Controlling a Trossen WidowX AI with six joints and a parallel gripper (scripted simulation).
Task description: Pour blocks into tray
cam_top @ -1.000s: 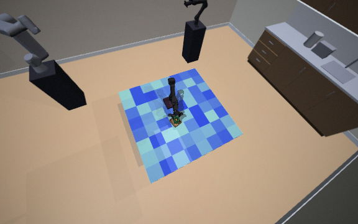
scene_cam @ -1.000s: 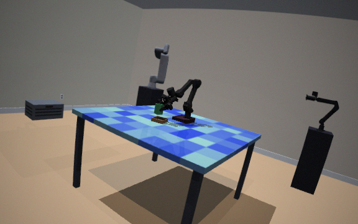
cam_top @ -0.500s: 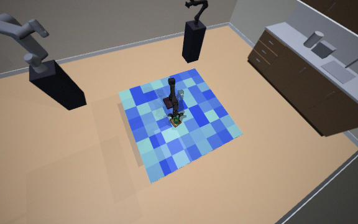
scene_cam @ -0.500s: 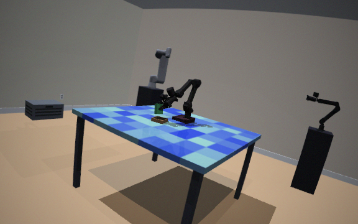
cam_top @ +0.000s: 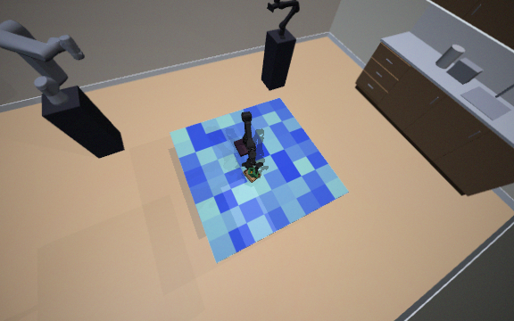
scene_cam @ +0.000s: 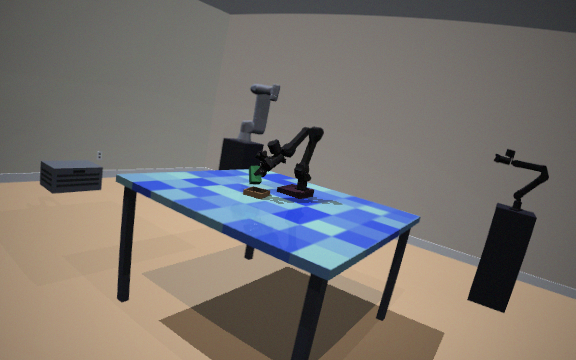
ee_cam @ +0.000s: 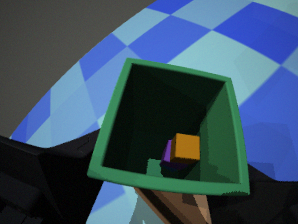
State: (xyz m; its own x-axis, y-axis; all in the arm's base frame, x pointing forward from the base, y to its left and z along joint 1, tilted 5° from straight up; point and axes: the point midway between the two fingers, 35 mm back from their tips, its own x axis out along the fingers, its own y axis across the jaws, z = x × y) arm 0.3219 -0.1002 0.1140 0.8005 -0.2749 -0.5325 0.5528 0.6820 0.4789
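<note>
Now: the orange block 20 mm behind my gripper tip and 10 mm to the right of it. The rest, counted from my gripper tip: green cup 10 mm behind, 10 mm to the left, 10 mm below; then purple block 10 mm behind, 20 mm below.
</note>
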